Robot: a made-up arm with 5 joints.
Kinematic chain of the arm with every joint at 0, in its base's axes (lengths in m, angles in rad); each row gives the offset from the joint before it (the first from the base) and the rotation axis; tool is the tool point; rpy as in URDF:
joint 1: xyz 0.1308 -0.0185 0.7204 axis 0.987 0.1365 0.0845
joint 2: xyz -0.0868 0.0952 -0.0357 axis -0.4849 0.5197 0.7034
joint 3: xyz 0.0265 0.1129 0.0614 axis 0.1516 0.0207 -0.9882
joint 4: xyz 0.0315 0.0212 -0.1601 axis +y
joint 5: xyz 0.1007 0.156 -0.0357 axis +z
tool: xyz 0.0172 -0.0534 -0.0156 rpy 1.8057 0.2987 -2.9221
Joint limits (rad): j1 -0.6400..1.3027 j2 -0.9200..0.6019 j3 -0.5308..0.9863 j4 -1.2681..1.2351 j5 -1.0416..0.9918
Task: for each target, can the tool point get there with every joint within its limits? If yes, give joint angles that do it. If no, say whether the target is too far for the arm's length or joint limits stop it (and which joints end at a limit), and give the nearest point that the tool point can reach.
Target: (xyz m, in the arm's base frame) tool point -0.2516 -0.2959 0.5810
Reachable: no: joint limits stop it (at a limit: joint 1, joint 2, joint 3, joint 4) | nearest point -0.0741 -0.0235 0.3545 | short by 0.396 m
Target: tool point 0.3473 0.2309 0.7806
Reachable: yes | joints 0.2085 -0.5980 -0.0342 -0.3640 0.6395
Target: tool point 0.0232 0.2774 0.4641
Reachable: yes | joints -0.2479 0.4848 -0.3984 -1.0603 -0.8604
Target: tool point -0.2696 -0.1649 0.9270
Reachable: no: joint limits stop it (at a limit: joint 1, joint 2, joint 3, joint 4, joint 5) | nearest point -0.1582 0.2195 0.8735 | short by 0.404 m
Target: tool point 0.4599 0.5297 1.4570
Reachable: no: too far | nearest point 0.2263 0.2549 1.0621 | short by 0.535 m
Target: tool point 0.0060 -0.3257 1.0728
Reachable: no: joint limits stop it (at a limit: joint 1, joint 2, joint 3, joint 4, joint 5) | nearest point 0.2514 -0.0786 1.0247 | short by 0.352 m
